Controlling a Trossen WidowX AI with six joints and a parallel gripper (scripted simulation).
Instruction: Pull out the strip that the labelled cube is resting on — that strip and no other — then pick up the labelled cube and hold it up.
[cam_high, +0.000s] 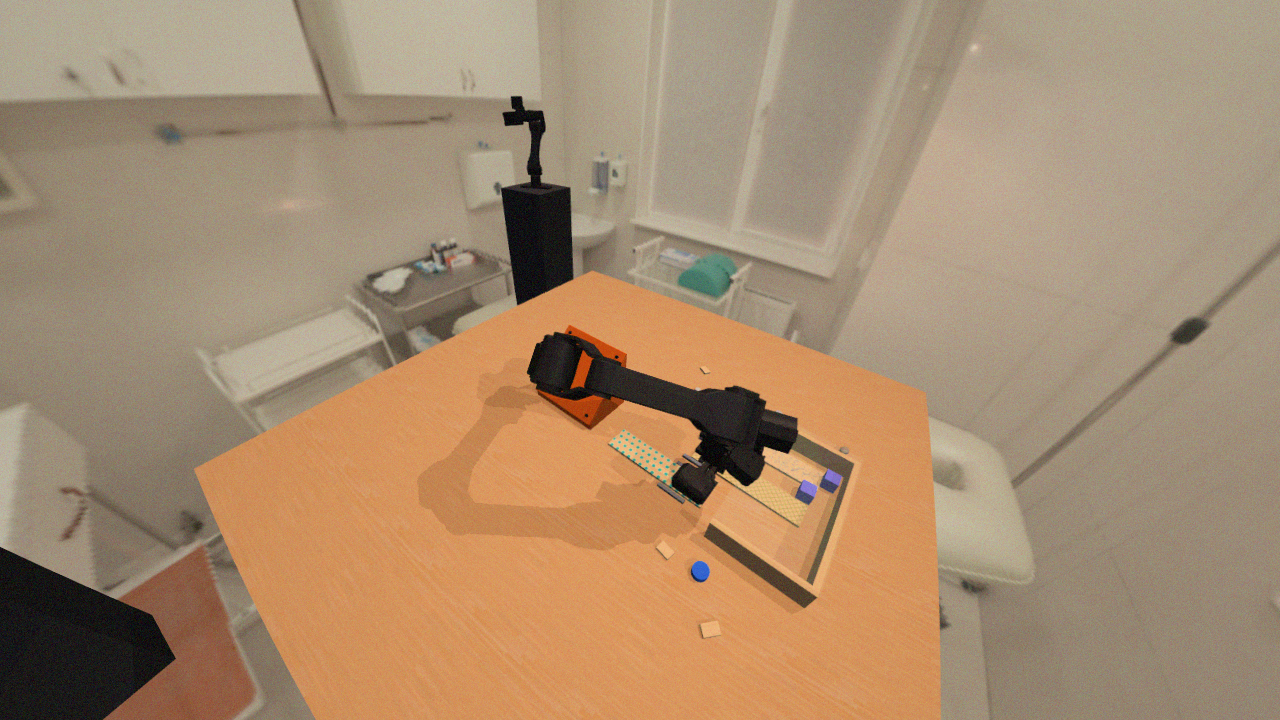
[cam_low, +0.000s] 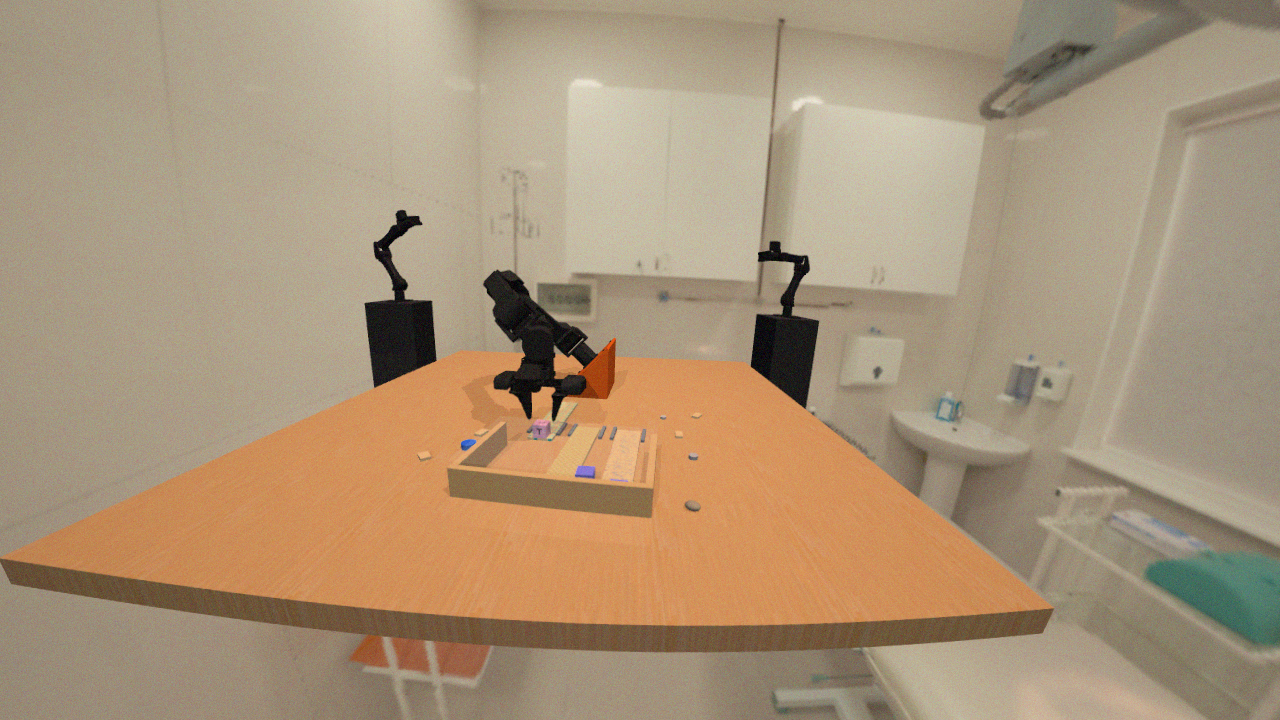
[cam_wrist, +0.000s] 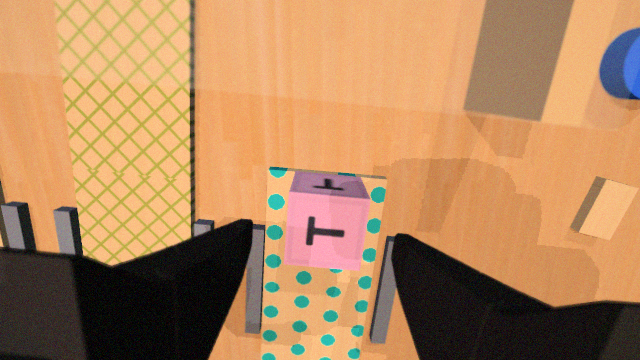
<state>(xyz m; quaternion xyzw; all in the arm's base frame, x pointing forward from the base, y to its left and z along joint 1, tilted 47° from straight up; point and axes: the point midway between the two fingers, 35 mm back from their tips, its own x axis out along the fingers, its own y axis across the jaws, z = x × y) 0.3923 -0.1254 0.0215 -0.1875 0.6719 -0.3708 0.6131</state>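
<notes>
The labelled cube lies 2 cm below my gripper tip. Round my gripper tip: tan tile: 2 cm behind, 14 cm to the right, 4 cm below; blue disc: 5 cm ahead, 14 cm to the right, 4 cm below.
</notes>
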